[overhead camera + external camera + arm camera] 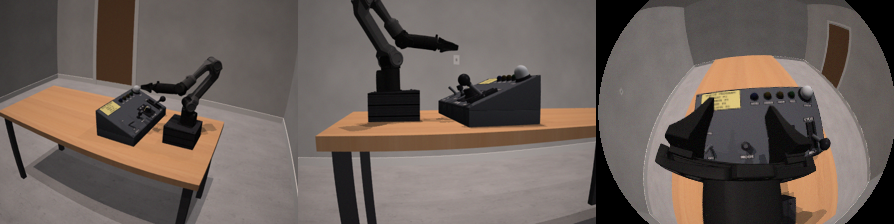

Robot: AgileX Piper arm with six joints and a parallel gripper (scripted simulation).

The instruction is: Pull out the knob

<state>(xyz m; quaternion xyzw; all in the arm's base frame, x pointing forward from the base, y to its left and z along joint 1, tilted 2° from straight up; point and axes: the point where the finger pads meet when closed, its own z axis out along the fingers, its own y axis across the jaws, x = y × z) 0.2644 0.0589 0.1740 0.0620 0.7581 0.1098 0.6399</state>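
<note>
Now: hand 18 cm above the mode knob, 2 cm short of it and 1 cm to the right of it. Round my hand: ball-topped lever: 24 cm to the right, 17 cm below, 3 cm ahead; dial: 18 cm below, 10 cm to the right, 4 cm ahead; dark console: 21 cm below, 6 cm ahead, 5 cm to the right.
</note>
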